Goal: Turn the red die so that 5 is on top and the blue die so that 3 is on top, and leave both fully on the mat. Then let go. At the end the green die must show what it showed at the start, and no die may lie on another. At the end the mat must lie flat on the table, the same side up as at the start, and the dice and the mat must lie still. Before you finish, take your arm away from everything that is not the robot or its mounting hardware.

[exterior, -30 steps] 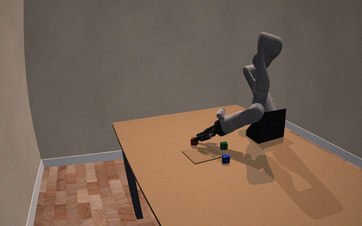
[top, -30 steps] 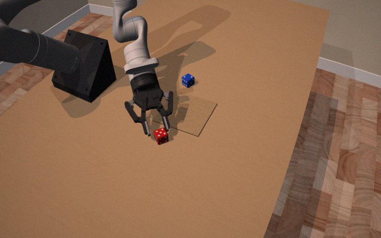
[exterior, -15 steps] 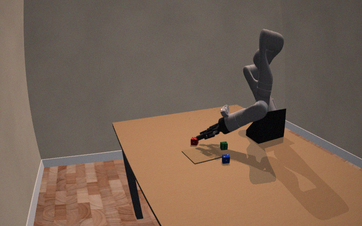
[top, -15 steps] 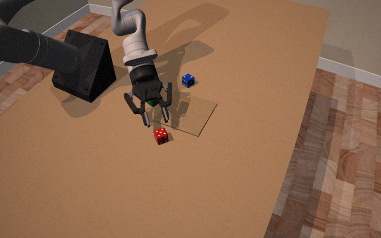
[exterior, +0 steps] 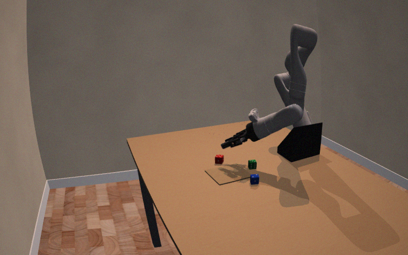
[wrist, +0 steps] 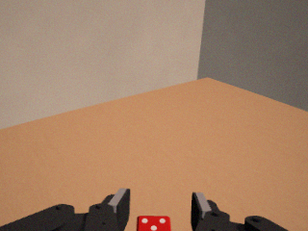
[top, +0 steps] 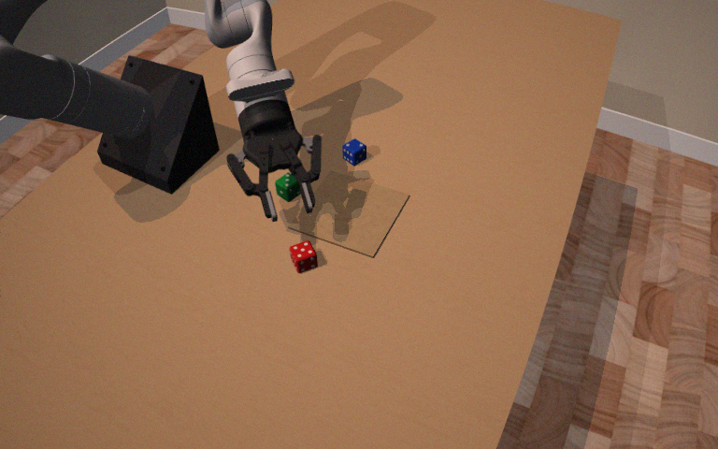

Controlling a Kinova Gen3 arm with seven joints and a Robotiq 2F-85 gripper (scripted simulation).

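Right now the red die is 30 mm ahead of my hand, 20 mm to the right of it and 70 mm below it. The rest, counted from my hand: thin tan mat: 20 mm ahead, 100 mm to the left, 90 mm below; blue die: 50 mm behind, 210 mm to the left, 70 mm below; green die: 80 mm behind, 80 mm to the left, 70 mm below.
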